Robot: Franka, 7 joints.
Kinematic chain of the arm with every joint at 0, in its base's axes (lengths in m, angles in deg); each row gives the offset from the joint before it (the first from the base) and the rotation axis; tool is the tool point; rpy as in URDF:
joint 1: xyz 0 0 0.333 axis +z
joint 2: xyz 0 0 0 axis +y
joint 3: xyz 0 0 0.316 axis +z
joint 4: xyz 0.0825 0 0 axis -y
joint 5: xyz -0.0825 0 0.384 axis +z
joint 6: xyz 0 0 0 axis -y
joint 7: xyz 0.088 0 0 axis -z
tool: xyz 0 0 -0.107 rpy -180 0 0
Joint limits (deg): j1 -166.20..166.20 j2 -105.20..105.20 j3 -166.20..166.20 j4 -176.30..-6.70 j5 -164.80..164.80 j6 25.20..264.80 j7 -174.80..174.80
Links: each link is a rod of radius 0.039 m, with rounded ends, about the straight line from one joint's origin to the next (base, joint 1, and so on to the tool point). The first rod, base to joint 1, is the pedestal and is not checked.
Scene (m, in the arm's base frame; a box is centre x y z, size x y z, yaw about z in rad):
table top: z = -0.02
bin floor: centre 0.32 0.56 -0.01 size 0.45 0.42 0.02 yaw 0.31
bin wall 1: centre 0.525 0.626 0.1 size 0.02 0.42 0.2 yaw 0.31
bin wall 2: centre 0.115 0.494 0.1 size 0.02 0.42 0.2 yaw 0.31
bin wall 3: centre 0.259 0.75 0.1 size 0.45 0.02 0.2 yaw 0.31
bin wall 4: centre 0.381 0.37 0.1 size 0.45 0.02 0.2 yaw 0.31
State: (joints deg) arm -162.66 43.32 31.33 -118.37 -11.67 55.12 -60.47
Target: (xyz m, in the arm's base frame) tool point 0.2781 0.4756 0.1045
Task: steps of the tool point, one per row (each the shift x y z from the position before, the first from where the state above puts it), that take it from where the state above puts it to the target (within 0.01 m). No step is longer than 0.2 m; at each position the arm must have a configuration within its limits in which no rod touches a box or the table.
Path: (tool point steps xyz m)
1: -0.1018 0.0705 0.0412
2: -0.0764 0.0920 0.0736
3: -0.0362 0.1101 0.0929
4: 0.0126 0.1213 0.0942
5: 0.0619 0.1237 0.0761
6: 0.1037 0.1152 0.0407
7: 0.1311 0.0956 -0.0064
8: 0.1397 0.0656 -0.0577
9: 0.1287 0.0274 -0.1042
10: 0.1009 -0.0150 -0.1379
11: 0.0622 -0.0577 -0.1533

